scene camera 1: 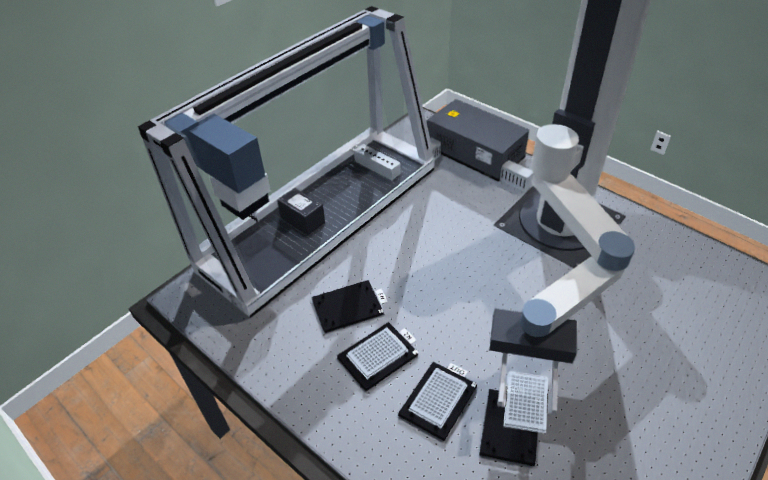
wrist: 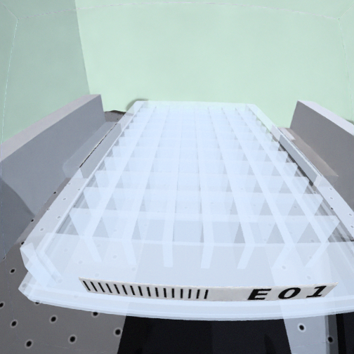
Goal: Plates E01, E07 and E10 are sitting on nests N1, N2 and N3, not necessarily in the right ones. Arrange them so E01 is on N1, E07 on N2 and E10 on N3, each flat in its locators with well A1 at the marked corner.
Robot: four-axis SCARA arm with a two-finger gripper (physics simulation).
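Places are measured from the arm's base along level axes (x ahead, y left, z up), in metres.
Pixels of known places: gripper, fingertip midpoint: [scene camera 1: 526,408]; arm's base, origin of the base link: [scene camera 1: 559,223].
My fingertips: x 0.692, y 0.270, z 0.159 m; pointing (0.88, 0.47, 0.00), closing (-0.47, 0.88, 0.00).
Note:
For each thing: its top centre in the pictures, then the offset to it from my fingertips. "spot": a spot on its surface instead. Level surfaces: height alone.
- plate E01, middle of its top: [scene camera 1: 527,399] 0.003 m down, 0.021 m back, 0.011 m right
- front right black nest, middle of its top: [scene camera 1: 511,422] 0.124 m down, 0.017 m back, 0.026 m right
- nest marked N2, middle of its top: [scene camera 1: 377,351] 0.124 m down, 0.031 m ahead, 0.383 m right
- nest marked OUT, surface spot: [scene camera 1: 408,416] spot: 0.134 m down, 0.113 m ahead, 0.218 m right
- bare nest, middle of its top: [scene camera 1: 346,301] 0.124 m down, 0.034 m back, 0.548 m right
- blue head, surface spot: [scene camera 1: 226,150] spot: 0.342 m up, 0.079 m ahead, 0.751 m right
- dark deck with a black block, its level: 0.027 m down
- white rack, surface spot: [scene camera 1: 378,161] spot: 0.052 m down, 0.470 m back, 0.814 m right
- dark grey box, surface spot: [scene camera 1: 476,135] spot: 0.031 m down, 0.756 m back, 0.638 m right
My gripper [scene camera 1: 527,406] [wrist: 197,113] is shut on plate E01 [scene camera 1: 525,390] [wrist: 180,255], a clear well plate held level by its long sides, its barcode label towards the wrist camera. It hangs above the front right black nest [scene camera 1: 508,447], covering part of it; that nest's label is hidden. One plate [scene camera 1: 378,352] sits on the nest marked N2 [scene camera 1: 367,383]. Another plate [scene camera 1: 441,396] sits on the nest marked OUT [scene camera 1: 408,416]. A bare nest [scene camera 1: 346,306] lies at the back left; its label is too small to read surely. The names of the two seated plates cannot be read.
A gantry frame [scene camera 1: 317,249] with a blue head [scene camera 1: 226,150] stands along the left, over a dark deck with a black block [scene camera 1: 301,212] and a white rack [scene camera 1: 378,161]. A dark grey box [scene camera 1: 476,135] stands at the back beside the arm's base.

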